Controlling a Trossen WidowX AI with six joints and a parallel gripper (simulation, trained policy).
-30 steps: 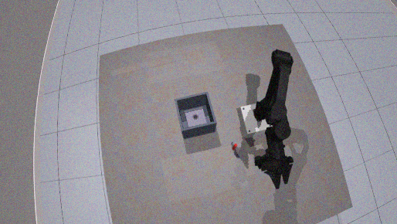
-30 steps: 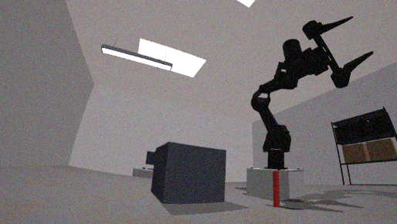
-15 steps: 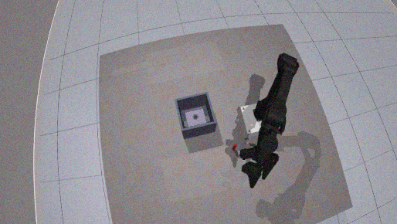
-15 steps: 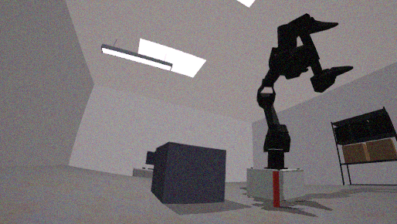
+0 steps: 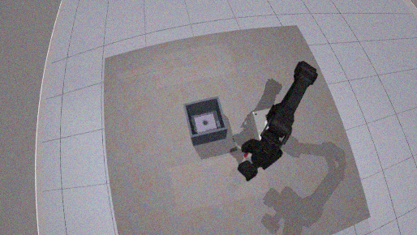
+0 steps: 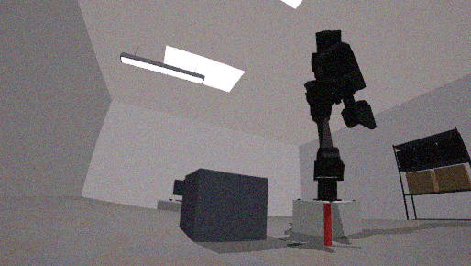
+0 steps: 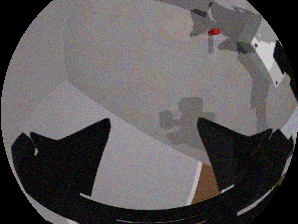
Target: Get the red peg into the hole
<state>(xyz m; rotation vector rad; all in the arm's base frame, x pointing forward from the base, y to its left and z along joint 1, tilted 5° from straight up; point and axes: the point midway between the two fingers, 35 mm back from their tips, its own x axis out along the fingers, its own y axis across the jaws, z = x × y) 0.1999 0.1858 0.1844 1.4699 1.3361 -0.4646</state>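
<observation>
Right now the red peg is 18 cm below my gripper tip, 12 cm to the right of it and 4 cm behind it. The rest, counted from my gripper tip: pale plate (32 cm to the right, 18 cm below, 9 cm ahead).
</observation>
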